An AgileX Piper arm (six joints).
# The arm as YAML. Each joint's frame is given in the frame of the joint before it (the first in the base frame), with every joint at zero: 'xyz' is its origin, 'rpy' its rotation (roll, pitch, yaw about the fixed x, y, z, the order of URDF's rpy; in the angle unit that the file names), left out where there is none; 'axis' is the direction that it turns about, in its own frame. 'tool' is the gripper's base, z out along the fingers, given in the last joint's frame.
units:
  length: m
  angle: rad
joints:
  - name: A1
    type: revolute
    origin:
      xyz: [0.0, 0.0, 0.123]
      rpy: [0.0, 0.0, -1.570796]
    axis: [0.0, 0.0, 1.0]
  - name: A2
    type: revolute
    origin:
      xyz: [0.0, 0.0, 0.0]
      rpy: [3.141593, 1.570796, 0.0]
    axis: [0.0, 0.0, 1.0]
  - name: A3
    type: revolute
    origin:
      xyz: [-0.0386, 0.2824, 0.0]
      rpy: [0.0, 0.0, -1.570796]
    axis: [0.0, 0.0, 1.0]
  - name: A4
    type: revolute
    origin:
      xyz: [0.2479, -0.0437, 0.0]
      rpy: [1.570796, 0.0, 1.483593]
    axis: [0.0, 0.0, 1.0]
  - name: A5
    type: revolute
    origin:
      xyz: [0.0, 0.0, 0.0]
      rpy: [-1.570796, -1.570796, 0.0]
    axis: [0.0, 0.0, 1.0]
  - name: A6
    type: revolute
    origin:
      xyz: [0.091, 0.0, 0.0]
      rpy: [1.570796, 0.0, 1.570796]
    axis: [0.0, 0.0, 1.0]
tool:
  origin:
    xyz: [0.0, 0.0, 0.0]
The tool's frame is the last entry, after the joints.
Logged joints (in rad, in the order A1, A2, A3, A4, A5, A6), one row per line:
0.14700 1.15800 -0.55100 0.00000 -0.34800 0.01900
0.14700 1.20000 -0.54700 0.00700 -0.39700 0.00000
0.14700 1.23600 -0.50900 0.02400 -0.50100 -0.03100
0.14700 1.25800 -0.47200 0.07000 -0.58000 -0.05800
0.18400 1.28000 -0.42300 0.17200 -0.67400 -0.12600
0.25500 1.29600 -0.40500 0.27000 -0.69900 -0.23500
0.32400 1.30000 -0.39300 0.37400 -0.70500 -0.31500
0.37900 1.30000 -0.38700 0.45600 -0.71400 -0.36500
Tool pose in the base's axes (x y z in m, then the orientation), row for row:
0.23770 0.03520 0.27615 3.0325 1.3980 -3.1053
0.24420 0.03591 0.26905 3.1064 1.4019 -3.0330
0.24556 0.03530 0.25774 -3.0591 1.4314 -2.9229
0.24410 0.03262 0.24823 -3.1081 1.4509 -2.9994
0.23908 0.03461 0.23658 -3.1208 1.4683 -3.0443
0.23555 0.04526 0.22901 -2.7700 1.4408 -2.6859
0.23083 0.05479 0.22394 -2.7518 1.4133 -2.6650
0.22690 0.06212 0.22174 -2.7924 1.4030 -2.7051
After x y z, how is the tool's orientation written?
As angles about the fixed x, y, z axes (roll, pitch, yaw), in radians.
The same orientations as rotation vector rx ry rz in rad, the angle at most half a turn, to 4 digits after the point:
-0.1116 1.7405 0.1217
-0.1203 1.7367 0.1103
-0.1256 1.7060 0.0921
-0.0951 1.6886 0.0783
-0.0657 1.6723 0.0561
-0.1088 1.6884 0.0253
-0.1223 1.7121 0.0164
-0.1214 1.7241 0.0183

